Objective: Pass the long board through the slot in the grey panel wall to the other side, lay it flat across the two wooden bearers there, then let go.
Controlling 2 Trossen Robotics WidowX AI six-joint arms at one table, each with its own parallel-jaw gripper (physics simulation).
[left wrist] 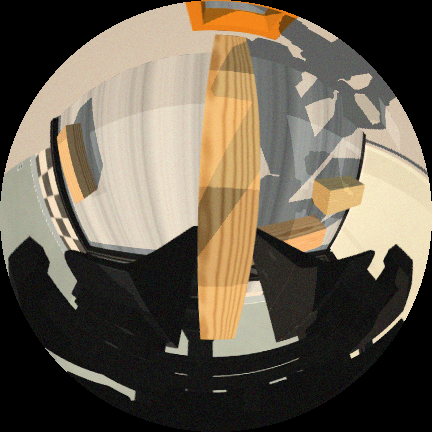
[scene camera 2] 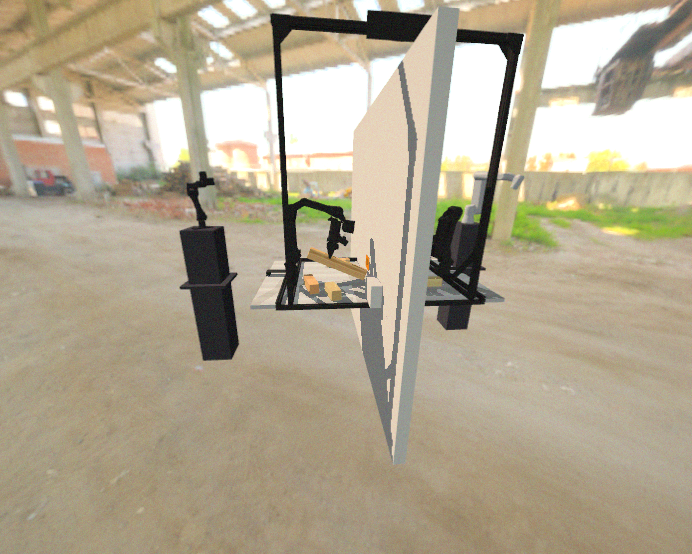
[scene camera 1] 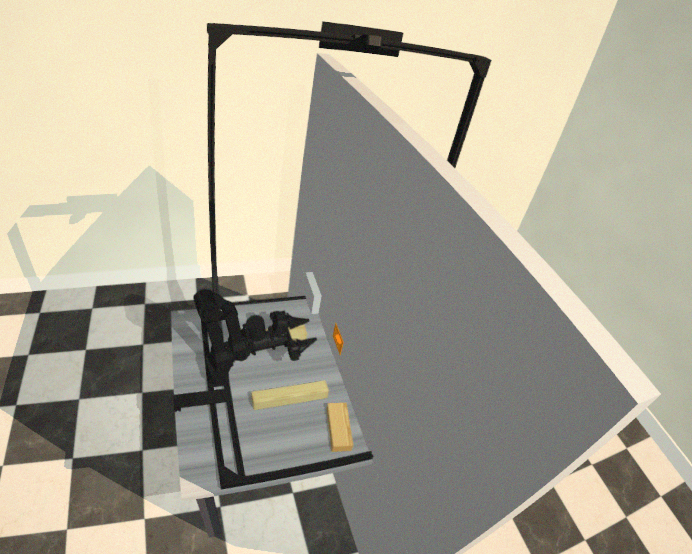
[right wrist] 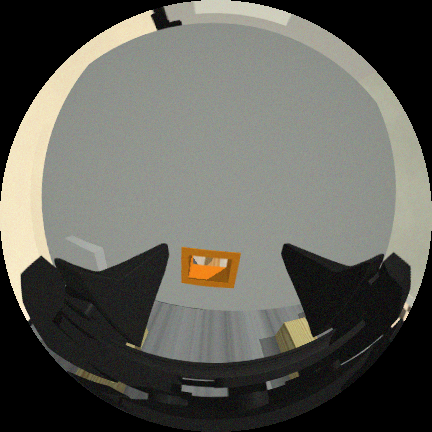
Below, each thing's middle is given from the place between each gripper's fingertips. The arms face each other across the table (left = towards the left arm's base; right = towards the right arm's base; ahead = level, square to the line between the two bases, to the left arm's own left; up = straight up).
My right gripper is now 13 cm to the right of the orange-framed slot point(left wrist: 203, 22), 8 cm above it and 1 cm past it.
The orange-framed slot lies 240 mm to the right of my left hand, 30 mm below it and 10 mm behind it.
